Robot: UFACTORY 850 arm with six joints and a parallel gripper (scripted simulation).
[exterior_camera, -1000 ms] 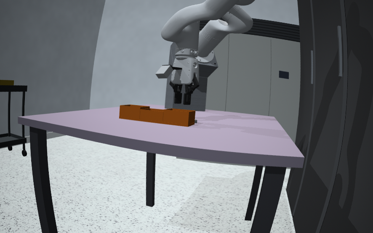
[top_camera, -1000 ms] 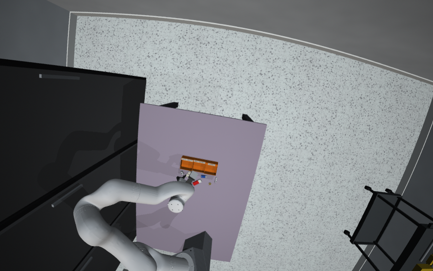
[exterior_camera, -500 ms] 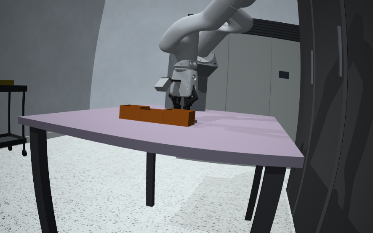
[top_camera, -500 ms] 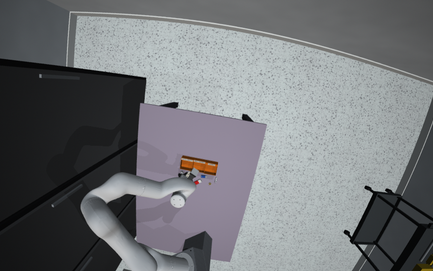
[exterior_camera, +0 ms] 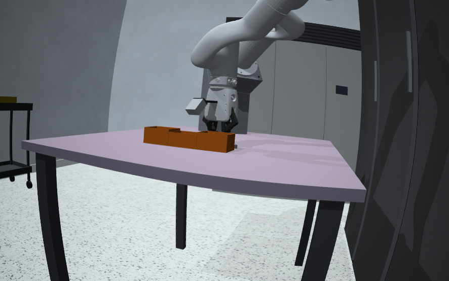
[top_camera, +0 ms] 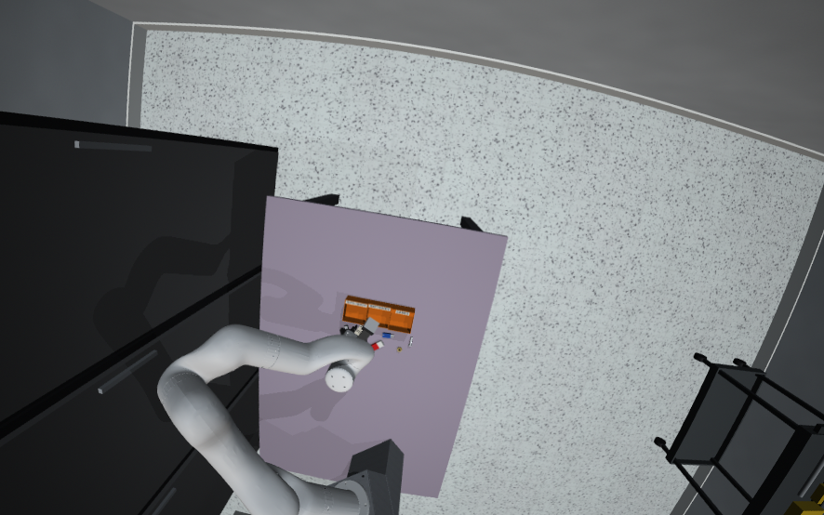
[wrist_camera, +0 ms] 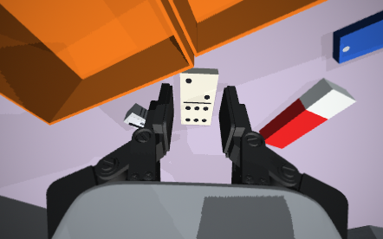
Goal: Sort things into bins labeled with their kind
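Right now the white domino is 20 mm below my hand. Also, from my hand: red-and-white block (90 mm to the right, 20 mm below, 10 mm behind); grey ridged part (40 mm to the left, 20 mm behind, 10 mm below); orange bins (110 mm ahead, 20 mm to the right).
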